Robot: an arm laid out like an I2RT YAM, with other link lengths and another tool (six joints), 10 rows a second.
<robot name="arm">
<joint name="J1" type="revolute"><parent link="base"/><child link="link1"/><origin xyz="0 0 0.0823"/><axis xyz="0 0 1"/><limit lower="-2.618" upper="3.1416"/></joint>
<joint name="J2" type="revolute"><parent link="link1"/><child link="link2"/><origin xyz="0.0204 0.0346 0.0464"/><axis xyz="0 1 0"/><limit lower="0" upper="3.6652"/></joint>
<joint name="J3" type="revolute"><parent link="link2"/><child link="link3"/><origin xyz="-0.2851 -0.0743 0"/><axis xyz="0 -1 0"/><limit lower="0" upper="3.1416"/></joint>
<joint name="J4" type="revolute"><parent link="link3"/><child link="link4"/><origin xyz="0.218 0.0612 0.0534"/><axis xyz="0 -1 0"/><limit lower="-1.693" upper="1.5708"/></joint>
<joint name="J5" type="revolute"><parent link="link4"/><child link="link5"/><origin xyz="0.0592 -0.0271 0.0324"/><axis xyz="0 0 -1"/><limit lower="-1.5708" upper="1.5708"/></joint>
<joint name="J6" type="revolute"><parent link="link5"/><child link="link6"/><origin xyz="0.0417 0 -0.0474"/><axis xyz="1 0 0"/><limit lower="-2.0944" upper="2.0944"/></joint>
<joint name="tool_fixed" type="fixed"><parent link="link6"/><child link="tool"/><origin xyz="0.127 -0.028 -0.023" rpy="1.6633 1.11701 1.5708"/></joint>
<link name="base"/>
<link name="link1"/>
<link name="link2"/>
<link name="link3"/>
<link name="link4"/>
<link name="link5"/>
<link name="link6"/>
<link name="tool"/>
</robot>
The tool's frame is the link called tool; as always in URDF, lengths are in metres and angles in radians.
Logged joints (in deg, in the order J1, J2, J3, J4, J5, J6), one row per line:
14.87, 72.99, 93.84, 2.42, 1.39, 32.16
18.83, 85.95, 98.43, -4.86, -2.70, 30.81
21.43, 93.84, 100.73, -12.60, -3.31, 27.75
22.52, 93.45, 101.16, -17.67, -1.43, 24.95
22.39, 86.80, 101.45, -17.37, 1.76, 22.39
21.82, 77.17, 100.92, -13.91, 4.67, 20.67
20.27, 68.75, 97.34, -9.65, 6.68, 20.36
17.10, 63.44, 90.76, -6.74, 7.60, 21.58
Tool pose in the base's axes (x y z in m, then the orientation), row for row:
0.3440, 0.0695, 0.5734, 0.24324, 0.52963, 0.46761, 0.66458
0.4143, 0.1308, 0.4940, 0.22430, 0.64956, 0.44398, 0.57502
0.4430, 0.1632, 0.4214, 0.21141, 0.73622, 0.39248, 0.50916
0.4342, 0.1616, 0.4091, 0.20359, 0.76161, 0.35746, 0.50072
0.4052, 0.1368, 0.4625, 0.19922, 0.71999, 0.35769, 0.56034
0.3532, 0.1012, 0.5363, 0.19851, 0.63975, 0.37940, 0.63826
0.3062, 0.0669, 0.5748, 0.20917, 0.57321, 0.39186, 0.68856
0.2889, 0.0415, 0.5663, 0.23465, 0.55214, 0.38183, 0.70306
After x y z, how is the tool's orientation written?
As a quaternion, x y z w.
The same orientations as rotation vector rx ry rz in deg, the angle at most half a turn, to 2 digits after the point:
31.48, 68.54, 60.51
30.10, 87.17, 59.58
29.18, 101.61, 54.17
28.20, 105.50, 49.52
26.90, 97.22, 48.30
25.96, 83.67, 49.62
26.82, 73.49, 50.24
29.91, 70.39, 48.68

